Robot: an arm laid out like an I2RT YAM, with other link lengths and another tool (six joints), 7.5 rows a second.
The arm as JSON. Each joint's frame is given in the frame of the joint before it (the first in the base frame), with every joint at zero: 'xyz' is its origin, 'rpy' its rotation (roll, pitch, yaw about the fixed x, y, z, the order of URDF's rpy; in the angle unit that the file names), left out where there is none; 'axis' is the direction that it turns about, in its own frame. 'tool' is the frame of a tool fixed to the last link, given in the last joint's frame.
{
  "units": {
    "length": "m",
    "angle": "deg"
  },
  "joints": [
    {
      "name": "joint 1",
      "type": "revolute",
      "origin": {
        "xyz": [
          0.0,
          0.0,
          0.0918
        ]
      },
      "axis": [
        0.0,
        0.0,
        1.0
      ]
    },
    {
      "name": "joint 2",
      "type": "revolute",
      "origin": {
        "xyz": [
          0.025,
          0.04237,
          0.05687
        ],
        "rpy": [
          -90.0,
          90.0,
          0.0
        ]
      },
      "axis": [
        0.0,
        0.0,
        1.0
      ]
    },
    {
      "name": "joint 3",
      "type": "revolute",
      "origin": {
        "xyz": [
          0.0,
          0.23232,
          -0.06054
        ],
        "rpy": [
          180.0,
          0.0,
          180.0
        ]
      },
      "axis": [
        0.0,
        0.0,
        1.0
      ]
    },
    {
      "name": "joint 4",
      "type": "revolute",
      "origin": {
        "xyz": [
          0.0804,
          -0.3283,
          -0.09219
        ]
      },
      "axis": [
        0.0,
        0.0,
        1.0
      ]
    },
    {
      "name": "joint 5",
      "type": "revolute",
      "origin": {
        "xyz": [
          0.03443,
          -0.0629,
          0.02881
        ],
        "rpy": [
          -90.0,
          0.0,
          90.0
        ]
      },
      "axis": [
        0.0,
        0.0,
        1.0
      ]
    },
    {
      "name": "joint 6",
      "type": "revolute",
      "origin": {
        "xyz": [
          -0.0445,
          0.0,
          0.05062
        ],
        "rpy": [
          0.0,
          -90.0,
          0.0
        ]
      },
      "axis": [
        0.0,
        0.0,
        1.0
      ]
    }
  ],
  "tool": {
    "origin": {
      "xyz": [
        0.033,
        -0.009,
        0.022
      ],
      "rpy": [
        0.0,
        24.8,
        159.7
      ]
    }
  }
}
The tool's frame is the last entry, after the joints.
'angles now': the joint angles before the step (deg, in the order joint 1, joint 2, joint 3, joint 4, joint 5, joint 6). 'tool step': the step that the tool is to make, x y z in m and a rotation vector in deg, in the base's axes. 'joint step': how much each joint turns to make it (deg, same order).
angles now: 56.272, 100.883, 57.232, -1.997, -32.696, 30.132
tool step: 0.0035, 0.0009, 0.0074, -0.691, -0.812, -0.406
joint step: -0.175, -0.424, 1.161, -2.067, 0.921, -0.676
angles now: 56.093, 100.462, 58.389, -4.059, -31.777, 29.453
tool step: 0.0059, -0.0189, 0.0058, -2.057, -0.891, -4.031
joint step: -1.875, -4.264, -3.215, -2.076, 2.866, 0.300
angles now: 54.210, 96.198, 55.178, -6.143, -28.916, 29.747
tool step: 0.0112, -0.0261, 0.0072, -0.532, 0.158, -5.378
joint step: -3.606, -5.679, -4.532, -1.040, 1.352, 1.320
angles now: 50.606, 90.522, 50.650, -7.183, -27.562, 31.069
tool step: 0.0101, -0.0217, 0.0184, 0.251, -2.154, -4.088
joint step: -3.119, -6.655, -3.029, -2.180, 1.727, -0.345
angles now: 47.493, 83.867, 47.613, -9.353, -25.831, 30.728
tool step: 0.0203, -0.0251, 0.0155, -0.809, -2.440, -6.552
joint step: -4.676, -5.190, -1.708, -2.468, 2.953, -0.322
